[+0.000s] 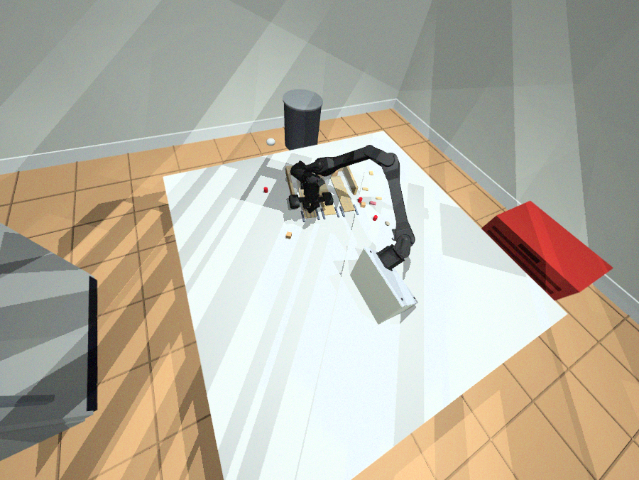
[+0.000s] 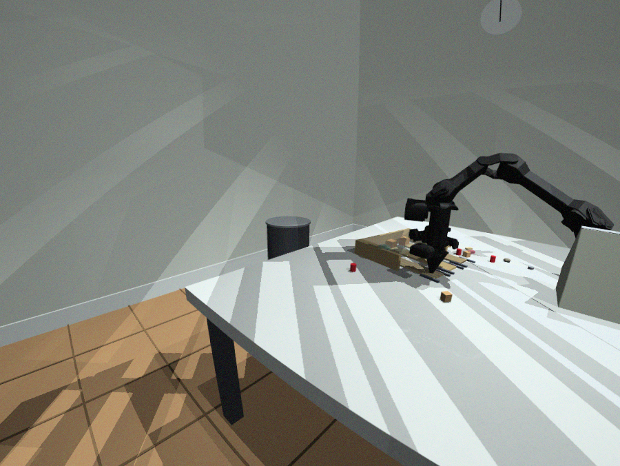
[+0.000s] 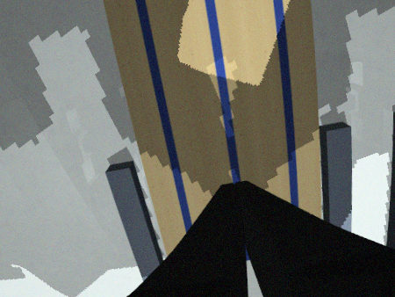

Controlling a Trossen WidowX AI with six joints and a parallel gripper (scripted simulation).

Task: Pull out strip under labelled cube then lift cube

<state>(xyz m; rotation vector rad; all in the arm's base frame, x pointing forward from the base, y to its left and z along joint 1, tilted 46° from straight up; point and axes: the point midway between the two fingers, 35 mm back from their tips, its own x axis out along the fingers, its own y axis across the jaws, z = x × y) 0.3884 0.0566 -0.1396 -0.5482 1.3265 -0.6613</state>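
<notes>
The tan strip is 9 cm ahead of my gripper tip and 1 cm to the right of it.
</notes>
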